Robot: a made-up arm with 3 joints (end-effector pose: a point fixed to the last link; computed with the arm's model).
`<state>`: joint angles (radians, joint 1 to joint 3).
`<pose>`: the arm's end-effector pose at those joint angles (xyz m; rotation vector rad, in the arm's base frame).
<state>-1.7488 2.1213 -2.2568</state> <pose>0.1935 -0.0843 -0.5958 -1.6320 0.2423 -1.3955</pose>
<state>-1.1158 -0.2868 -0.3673</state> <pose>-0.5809 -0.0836 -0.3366 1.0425 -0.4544 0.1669</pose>
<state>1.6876 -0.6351 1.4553</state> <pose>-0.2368 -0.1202 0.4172 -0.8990 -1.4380 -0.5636</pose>
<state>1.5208 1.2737 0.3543</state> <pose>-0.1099 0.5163 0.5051 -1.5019 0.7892 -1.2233</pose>
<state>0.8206 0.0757 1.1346</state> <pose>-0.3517 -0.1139 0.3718 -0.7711 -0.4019 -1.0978</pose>
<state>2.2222 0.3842 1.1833</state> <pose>-0.3038 0.2699 0.2464 -2.0993 -1.1350 -1.0394</pose>
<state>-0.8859 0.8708 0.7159</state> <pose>-0.2627 -0.4611 0.2047 0.4889 1.0459 -0.2497</pose>
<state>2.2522 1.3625 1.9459</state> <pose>0.0139 0.3305 0.2796 1.6572 1.1442 1.5971</pose>
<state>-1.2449 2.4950 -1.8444</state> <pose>0.3453 -0.4285 -0.4765 -1.9415 -0.8499 -1.4435</pose>
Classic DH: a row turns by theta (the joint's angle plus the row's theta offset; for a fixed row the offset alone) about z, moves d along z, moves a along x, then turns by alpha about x. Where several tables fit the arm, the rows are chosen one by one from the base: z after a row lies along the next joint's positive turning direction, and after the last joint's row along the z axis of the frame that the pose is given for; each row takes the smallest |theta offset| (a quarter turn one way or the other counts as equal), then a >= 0, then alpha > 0; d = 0 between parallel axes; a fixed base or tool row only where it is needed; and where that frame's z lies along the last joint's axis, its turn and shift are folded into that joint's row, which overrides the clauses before.
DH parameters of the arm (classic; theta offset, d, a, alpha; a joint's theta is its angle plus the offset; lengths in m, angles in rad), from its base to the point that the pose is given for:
base (fixed): -1.5708 0.1628 0 1.5708
joint 1: -1.5708 -0.0186 0.0029 1.5708
joint 2: 1.5708 -0.4871 0.358 1.5708
joint 3: 0.3741 0 0.257 3.1416
tool (fixed): -2.7675 0.0339 0 0

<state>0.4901 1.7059 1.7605</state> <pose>0.0819 -0.1387 0.4762 -1.7960 0.9249 -1.6431</pose>
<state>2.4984 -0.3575 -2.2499</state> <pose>-0.2563 0.5443 0.6575 1.4080 -2.5410 -1.0976</pose>
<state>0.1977 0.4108 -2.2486</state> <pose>-0.2256 -0.6905 0.4444 0.3512 0.4343 2.1620</pose>
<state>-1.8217 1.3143 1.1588</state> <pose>-0.0419 -0.2929 -0.1500 0.7174 1.4780 0.3111</pose>
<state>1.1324 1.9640 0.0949</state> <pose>0.2749 0.3193 0.7222 -0.8192 1.7007 -1.1583</pose>
